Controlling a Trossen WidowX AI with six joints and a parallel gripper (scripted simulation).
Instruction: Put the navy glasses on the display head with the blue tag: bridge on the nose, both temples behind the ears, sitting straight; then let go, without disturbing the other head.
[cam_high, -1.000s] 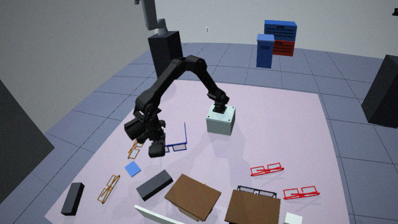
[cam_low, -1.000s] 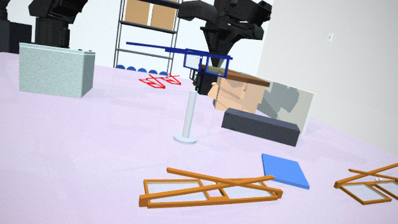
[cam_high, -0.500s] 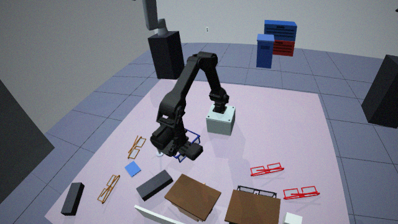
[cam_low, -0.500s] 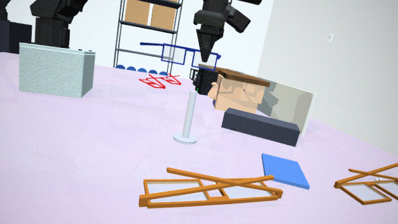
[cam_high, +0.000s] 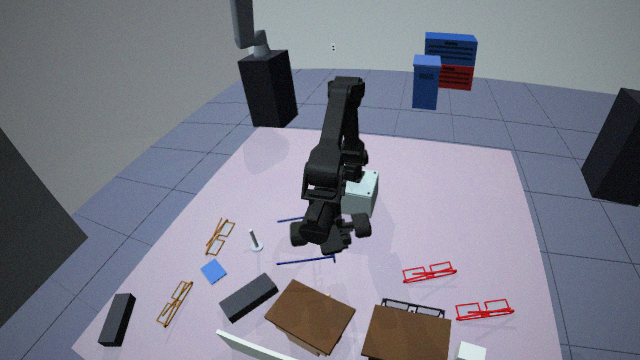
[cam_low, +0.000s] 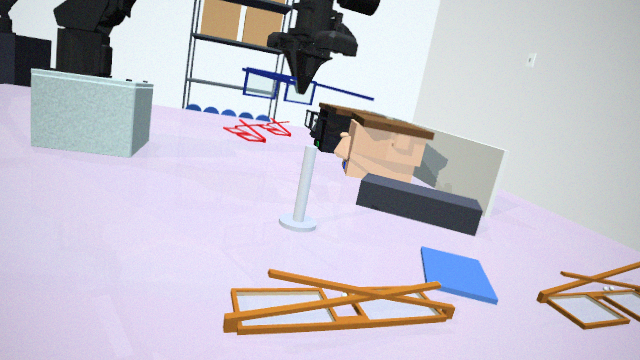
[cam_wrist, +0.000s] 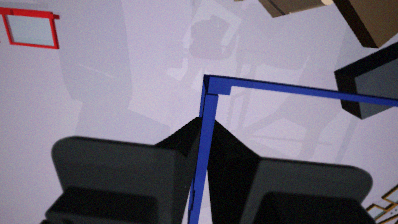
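My gripper tip is now 15 cm short of the display head, 7 cm above it and 2 cm to the right of it. Also, from my gripper tip: white panel 27 cm ahead, 14 cm to the left, 7 cm below; blue tag 36 cm to the right, 14 cm ahead, 12 cm below; white post 28 cm to the right, 10 cm below.
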